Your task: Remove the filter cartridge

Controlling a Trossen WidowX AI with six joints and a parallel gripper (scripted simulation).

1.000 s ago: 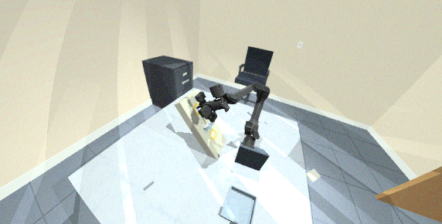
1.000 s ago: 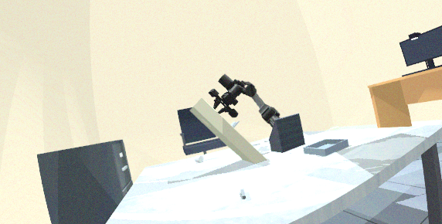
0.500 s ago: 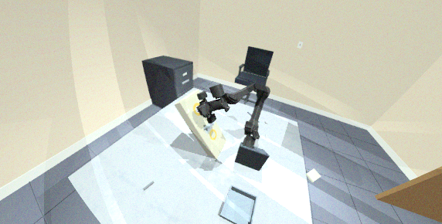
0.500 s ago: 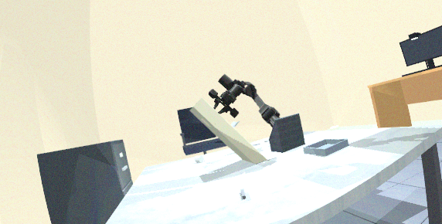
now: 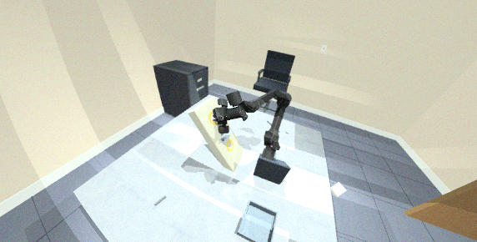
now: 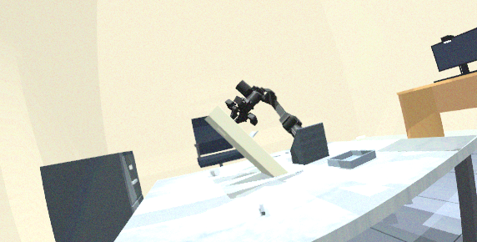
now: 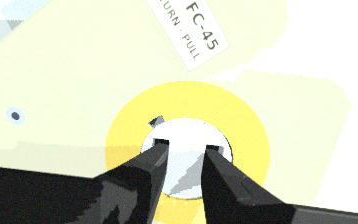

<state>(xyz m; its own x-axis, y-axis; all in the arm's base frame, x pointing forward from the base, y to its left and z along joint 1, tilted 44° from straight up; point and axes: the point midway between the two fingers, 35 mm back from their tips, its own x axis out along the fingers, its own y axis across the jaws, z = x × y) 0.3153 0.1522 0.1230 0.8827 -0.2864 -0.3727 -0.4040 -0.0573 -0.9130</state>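
The grey tray lies 44 cm behind my gripper tip, 27 cm below it and 25 cm to the left of it. Round my gripper tip: white card 86 cm behind, 27 cm below, 13 cm to the right; then round filter cartridge 1 cm below, 1 cm ahead; then small grey stick 42 cm to the left, 27 cm below, 2 cm ahead.
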